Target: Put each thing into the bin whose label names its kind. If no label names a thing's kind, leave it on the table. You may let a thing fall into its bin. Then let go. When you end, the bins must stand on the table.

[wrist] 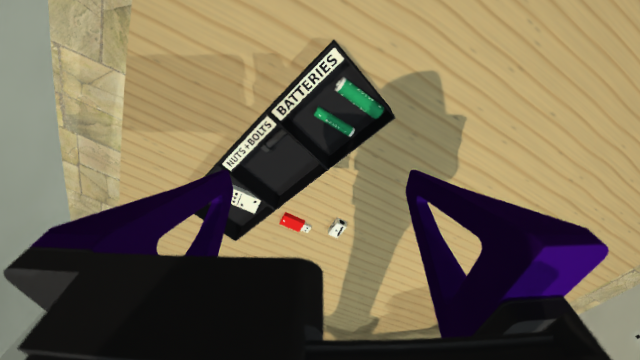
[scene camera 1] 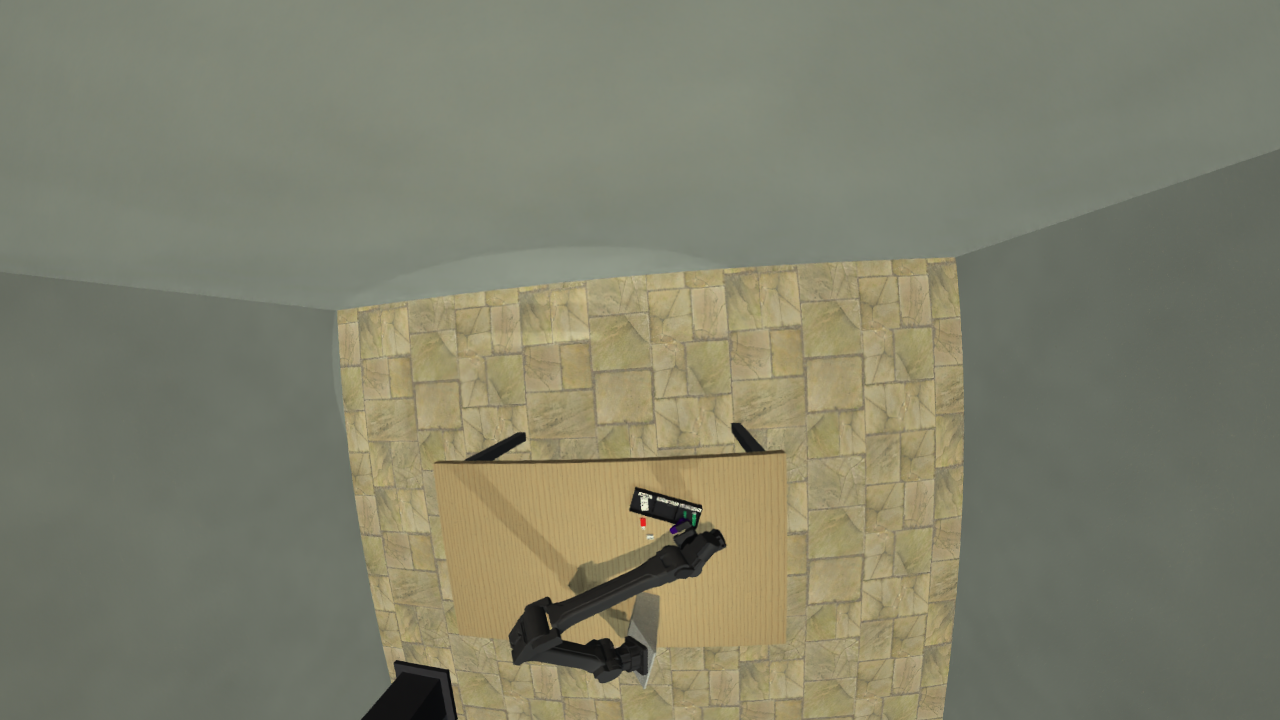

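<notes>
My gripper is open and empty above the table, near the row of black bins. In the wrist view, a large green battery and a thinner green battery lie in the BATTERIES bin. A dark bolt-like thing lies in the NUTS+BOLTS bin. A white domino lies in the third bin, whose label is hidden behind the left finger. A red USB stick and a small white item with black marks lie on the table beside the bins.
The joined bins stand on the wooden table, towards its far edge. The arm reaches over the table from the near edge. Its shadow falls on the table beside the bins.
</notes>
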